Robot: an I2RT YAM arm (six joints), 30 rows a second.
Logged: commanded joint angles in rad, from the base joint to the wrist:
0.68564, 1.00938, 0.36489, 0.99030, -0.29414, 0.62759
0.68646, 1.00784, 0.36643, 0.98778, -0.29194, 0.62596
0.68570, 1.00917, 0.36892, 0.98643, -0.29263, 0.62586
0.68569, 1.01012, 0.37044, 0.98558, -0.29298, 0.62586
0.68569, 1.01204, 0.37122, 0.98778, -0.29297, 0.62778
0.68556, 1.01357, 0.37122, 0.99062, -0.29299, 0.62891
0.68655, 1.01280, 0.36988, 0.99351, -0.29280, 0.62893
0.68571, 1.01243, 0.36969, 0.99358, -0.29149, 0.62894
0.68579, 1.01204, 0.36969, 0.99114, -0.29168, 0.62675
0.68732, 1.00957, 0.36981, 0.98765, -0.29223, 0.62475
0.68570, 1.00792, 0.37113, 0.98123, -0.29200, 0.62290
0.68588, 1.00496, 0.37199, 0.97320, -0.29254, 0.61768
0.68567, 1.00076, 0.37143, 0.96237, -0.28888, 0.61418
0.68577, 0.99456, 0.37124, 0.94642, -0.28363, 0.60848
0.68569, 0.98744, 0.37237, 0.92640, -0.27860, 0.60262
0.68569, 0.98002, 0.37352, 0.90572, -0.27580, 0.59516
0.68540, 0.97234, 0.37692, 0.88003, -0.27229, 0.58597
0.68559, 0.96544, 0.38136, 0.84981, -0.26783, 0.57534
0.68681, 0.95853, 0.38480, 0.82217, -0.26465, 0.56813
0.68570, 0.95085, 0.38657, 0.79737, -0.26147, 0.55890
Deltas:
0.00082, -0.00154, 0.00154, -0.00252, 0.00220, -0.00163
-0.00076, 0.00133, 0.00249, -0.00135, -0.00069, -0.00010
-0.00001, 0.00095, 0.00152, -0.00085, -0.00035, 0.00000
0.00000, 0.00192, 0.00078, 0.00220, 0.00001, 0.00192
-0.00013, 0.00153, 0.00000, 0.00284, -0.00002, 0.00113
0.00099, -0.00077, -0.00134, 0.00289, 0.00019, 0.00002
-0.00084, -0.00037, -0.00019, 0.00007, 0.00131, 0.00001
0.00008, -0.00039, 0.00000, -0.00244, -0.00019, -0.00219
0.00153, -0.00247, 0.00012, -0.00349, -0.00055, -0.00200
-0.00162, -0.00165, 0.00132, -0.00642, 0.00023, -0.00185
0.00018, -0.00296, 0.00086, -0.00803, -0.00054, -0.00522
-0.00021, -0.00420, -0.00056, -0.01083, 0.00366, -0.00350
0.00010, -0.00620, -0.00019, -0.01595, 0.00525, -0.00570
-0.00008, -0.00712, 0.00113, -0.02002, 0.00503, -0.00586
0.00000, -0.00742, 0.00115, -0.02068, 0.00280, -0.00746
-0.00029, -0.00768, 0.00340, -0.02569, 0.00351, -0.00919
0.00019, -0.00690, 0.00444, -0.03022, 0.00446, -0.01063
0.00122, -0.00691, 0.00344, -0.02764, 0.00318, -0.00721
-0.00111, -0.00768, 0.00177, -0.02480, 0.00318, -0.00923

